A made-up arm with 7 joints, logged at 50 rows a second.
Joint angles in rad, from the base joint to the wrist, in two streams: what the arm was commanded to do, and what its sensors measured. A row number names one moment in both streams.
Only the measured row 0 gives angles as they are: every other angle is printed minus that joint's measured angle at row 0.
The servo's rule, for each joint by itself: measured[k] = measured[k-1] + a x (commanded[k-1-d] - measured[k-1]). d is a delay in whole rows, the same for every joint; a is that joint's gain. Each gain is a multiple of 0.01, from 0.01 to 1. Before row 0 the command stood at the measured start. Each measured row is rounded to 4 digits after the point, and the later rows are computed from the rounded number. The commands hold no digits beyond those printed.
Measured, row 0: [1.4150 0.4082 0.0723 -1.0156 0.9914 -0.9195 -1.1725]
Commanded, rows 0 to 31: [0.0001 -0.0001 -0.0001 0.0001 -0.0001 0.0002 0.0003]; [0.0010 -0.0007 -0.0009 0.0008 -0.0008 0.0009 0.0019]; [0.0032 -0.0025 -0.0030 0.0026 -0.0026 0.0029 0.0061]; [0.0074 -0.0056 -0.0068 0.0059 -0.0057 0.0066 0.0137]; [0.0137 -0.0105 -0.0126 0.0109 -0.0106 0.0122 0.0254]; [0.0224 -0.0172 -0.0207 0.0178 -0.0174 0.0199 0.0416]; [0.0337 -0.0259 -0.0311 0.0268 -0.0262 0.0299 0.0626]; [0.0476 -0.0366 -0.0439 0.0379 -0.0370 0.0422 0.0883]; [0.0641 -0.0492 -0.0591 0.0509 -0.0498 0.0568 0.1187]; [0.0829 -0.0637 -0.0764 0.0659 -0.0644 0.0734 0.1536]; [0.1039 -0.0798 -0.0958 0.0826 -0.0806 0.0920 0.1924]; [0.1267 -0.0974 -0.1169 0.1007 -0.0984 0.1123 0.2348]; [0.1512 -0.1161 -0.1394 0.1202 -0.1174 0.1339 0.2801]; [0.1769 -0.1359 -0.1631 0.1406 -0.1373 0.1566 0.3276]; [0.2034 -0.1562 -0.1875 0.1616 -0.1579 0.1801 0.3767]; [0.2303 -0.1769 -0.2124 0.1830 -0.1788 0.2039 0.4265]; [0.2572 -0.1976 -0.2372 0.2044 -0.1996 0.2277 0.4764]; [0.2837 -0.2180 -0.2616 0.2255 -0.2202 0.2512 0.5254]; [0.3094 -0.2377 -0.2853 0.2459 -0.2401 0.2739 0.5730]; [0.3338 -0.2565 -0.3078 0.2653 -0.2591 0.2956 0.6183]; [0.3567 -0.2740 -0.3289 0.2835 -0.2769 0.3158 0.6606]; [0.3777 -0.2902 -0.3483 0.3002 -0.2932 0.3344 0.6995]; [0.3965 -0.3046 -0.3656 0.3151 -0.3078 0.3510 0.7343]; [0.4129 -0.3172 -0.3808 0.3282 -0.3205 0.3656 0.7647]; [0.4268 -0.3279 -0.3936 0.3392 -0.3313 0.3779 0.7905]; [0.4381 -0.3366 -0.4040 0.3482 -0.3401 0.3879 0.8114]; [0.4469 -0.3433 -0.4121 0.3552 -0.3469 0.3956 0.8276]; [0.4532 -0.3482 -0.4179 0.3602 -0.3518 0.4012 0.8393]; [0.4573 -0.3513 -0.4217 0.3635 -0.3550 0.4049 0.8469]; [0.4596 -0.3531 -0.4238 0.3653 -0.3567 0.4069 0.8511]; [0.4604 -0.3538 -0.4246 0.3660 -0.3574 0.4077 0.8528]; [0.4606 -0.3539 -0.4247 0.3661 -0.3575 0.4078 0.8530]
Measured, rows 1 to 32: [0.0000 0.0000 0.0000 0.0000 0.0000 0.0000 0.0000]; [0.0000 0.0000 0.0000 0.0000 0.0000 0.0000 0.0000]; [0.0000 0.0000 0.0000 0.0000 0.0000 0.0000 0.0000]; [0.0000 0.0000 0.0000 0.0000 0.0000 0.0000 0.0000]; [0.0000 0.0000 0.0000 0.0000 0.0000 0.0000 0.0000]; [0.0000 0.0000 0.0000 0.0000 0.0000 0.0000 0.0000]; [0.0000 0.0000 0.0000 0.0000 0.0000 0.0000 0.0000]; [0.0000 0.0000 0.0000 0.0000 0.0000 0.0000 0.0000]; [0.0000 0.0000 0.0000 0.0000 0.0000 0.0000 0.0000]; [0.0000 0.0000 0.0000 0.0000 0.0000 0.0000 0.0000]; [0.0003 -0.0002 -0.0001 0.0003 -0.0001 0.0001 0.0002]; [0.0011 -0.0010 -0.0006 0.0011 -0.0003 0.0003 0.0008]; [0.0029 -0.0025 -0.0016 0.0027 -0.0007 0.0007 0.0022]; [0.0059 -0.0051 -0.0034 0.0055 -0.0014 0.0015 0.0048]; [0.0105 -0.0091 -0.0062 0.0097 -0.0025 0.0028 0.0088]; [0.0170 -0.0146 -0.0102 0.0155 -0.0042 0.0047 0.0147]; [0.0256 -0.0219 -0.0156 0.0231 -0.0065 0.0073 0.0228]; [0.0364 -0.0309 -0.0226 0.0326 -0.0095 0.0108 0.0333]; [0.0494 -0.0417 -0.0312 0.0439 -0.0133 0.0152 0.0465]; [0.0647 -0.0543 -0.0415 0.0571 -0.0180 0.0206 0.0625]; [0.0821 -0.0685 -0.0536 0.0719 -0.0236 0.0270 0.0815]; [0.1014 -0.0842 -0.0673 0.0883 -0.0302 0.0345 0.1033]; [0.1225 -0.1013 -0.0826 0.1061 -0.0377 0.0430 0.1280]; [0.1452 -0.1194 -0.0994 0.1250 -0.0461 0.0526 0.1554]; [0.1690 -0.1384 -0.1175 0.1447 -0.0554 0.0632 0.1852]; [0.1937 -0.1579 -0.1367 0.1650 -0.0655 0.0747 0.2172]; [0.2189 -0.1777 -0.1567 0.1856 -0.0763 0.0871 0.2511]; [0.2442 -0.1975 -0.1773 0.2061 -0.0878 0.1002 0.2865]; [0.2693 -0.2170 -0.1982 0.2262 -0.0998 0.1139 0.3230]; [0.2938 -0.2358 -0.2191 0.2457 -0.1122 0.1280 0.3601]; [0.3173 -0.2538 -0.2398 0.2642 -0.1249 0.1424 0.3974]; [0.3395 -0.2706 -0.2599 0.2815 -0.1377 0.1570 0.4345]
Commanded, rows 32 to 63: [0.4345 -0.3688 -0.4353 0.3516 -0.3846 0.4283 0.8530]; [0.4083 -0.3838 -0.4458 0.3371 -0.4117 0.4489 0.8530]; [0.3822 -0.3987 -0.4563 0.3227 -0.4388 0.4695 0.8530]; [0.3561 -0.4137 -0.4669 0.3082 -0.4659 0.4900 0.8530]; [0.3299 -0.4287 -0.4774 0.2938 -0.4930 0.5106 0.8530]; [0.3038 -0.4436 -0.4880 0.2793 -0.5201 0.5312 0.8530]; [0.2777 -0.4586 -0.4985 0.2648 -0.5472 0.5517 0.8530]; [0.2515 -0.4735 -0.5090 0.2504 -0.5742 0.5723 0.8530]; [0.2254 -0.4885 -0.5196 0.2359 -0.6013 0.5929 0.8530]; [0.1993 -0.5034 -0.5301 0.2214 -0.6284 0.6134 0.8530]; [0.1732 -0.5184 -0.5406 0.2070 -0.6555 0.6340 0.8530]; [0.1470 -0.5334 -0.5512 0.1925 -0.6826 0.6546 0.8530]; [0.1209 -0.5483 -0.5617 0.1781 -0.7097 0.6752 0.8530]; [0.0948 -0.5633 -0.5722 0.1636 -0.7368 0.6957 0.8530]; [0.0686 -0.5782 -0.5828 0.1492 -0.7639 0.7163 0.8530]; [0.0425 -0.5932 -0.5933 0.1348 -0.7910 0.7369 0.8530]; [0.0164 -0.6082 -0.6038 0.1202 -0.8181 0.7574 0.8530]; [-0.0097 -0.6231 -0.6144 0.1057 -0.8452 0.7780 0.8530]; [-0.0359 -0.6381 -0.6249 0.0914 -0.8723 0.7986 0.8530]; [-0.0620 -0.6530 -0.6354 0.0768 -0.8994 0.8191 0.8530]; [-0.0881 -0.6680 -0.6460 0.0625 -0.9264 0.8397 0.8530]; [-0.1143 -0.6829 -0.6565 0.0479 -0.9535 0.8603 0.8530]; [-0.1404 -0.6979 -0.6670 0.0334 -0.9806 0.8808 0.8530]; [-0.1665 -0.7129 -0.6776 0.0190 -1.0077 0.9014 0.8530]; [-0.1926 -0.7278 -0.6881 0.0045 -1.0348 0.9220 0.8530]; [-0.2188 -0.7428 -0.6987 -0.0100 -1.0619 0.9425 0.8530]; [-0.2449 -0.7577 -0.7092 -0.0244 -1.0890 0.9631 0.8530]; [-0.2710 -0.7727 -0.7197 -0.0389 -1.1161 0.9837 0.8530]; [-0.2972 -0.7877 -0.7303 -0.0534 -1.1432 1.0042 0.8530]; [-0.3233 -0.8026 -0.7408 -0.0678 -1.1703 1.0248 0.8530]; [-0.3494 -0.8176 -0.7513 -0.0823 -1.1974 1.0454 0.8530]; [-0.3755 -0.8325 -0.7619 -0.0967 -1.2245 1.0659 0.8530]
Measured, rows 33 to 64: [0.3601 -0.2860 -0.2792 0.2974 -0.1505 0.1716 0.4708]; [0.3788 -0.2998 -0.2975 0.3116 -0.1632 0.1860 0.5060]; [0.3954 -0.3119 -0.3145 0.3240 -0.1756 0.2001 0.5396]; [0.4098 -0.3223 -0.3301 0.3346 -0.1876 0.2138 0.5713]; [0.4220 -0.3308 -0.3441 0.3433 -0.1991 0.2269 0.6008]; [0.4319 -0.3376 -0.3565 0.3502 -0.2100 0.2394 0.6279]; [0.4397 -0.3427 -0.3673 0.3553 -0.2203 0.2511 0.6525]; [0.4455 -0.3464 -0.3765 0.3589 -0.2299 0.2621 0.6745]; [0.4497 -0.3489 -0.3842 0.3613 -0.2388 0.2723 0.6941]; [0.4454 -0.3555 -0.3924 0.3580 -0.2490 0.2832 0.7116]; [0.4350 -0.3648 -0.4009 0.3509 -0.2604 0.2948 0.7272]; [0.4202 -0.3760 -0.4098 0.3413 -0.2729 0.3070 0.7410]; [0.4023 -0.3884 -0.4189 0.3300 -0.2864 0.3198 0.7533]; [0.3820 -0.4017 -0.4283 0.3177 -0.3009 0.3332 0.7643]; [0.3601 -0.4155 -0.4379 0.3046 -0.3162 0.3471 0.7741]; [0.3370 -0.4297 -0.4476 0.2911 -0.3324 0.3614 0.7828]; [0.3131 -0.4442 -0.4574 0.2773 -0.3493 0.3762 0.7905]; [0.2885 -0.4588 -0.4674 0.2632 -0.3669 0.3914 0.7974]; [0.2635 -0.4735 -0.4774 0.2490 -0.3852 0.4069 0.8035]; [0.2382 -0.4883 -0.4875 0.2347 -0.4041 0.4228 0.8089]; [0.2127 -0.5032 -0.4977 0.2204 -0.4236 0.4390 0.8138]; [0.1870 -0.5181 -0.5079 0.2060 -0.4436 0.4555 0.8181]; [0.1612 -0.5330 -0.5182 0.1916 -0.4641 0.4723 0.8219]; [0.1353 -0.5479 -0.5285 0.1772 -0.4851 0.4894 0.8253]; [0.1093 -0.5628 -0.5389 0.1628 -0.5065 0.5067 0.8283]; [0.0833 -0.5778 -0.5493 0.1483 -0.5283 0.5242 0.8310]; [0.0573 -0.5927 -0.5597 0.1338 -0.5505 0.5420 0.8334]; [0.0312 -0.6077 -0.5701 0.1194 -0.5730 0.5600 0.8356]; [0.0051 -0.6226 -0.5805 0.1049 -0.5958 0.5781 0.8375]; [-0.0210 -0.6376 -0.5910 0.0905 -0.6189 0.5964 0.8392]; [-0.0471 -0.6525 -0.6015 0.0760 -0.6423 0.6149 0.8407]; [-0.0732 -0.6675 -0.6120 0.0615 -0.6660 0.6335 0.8421]
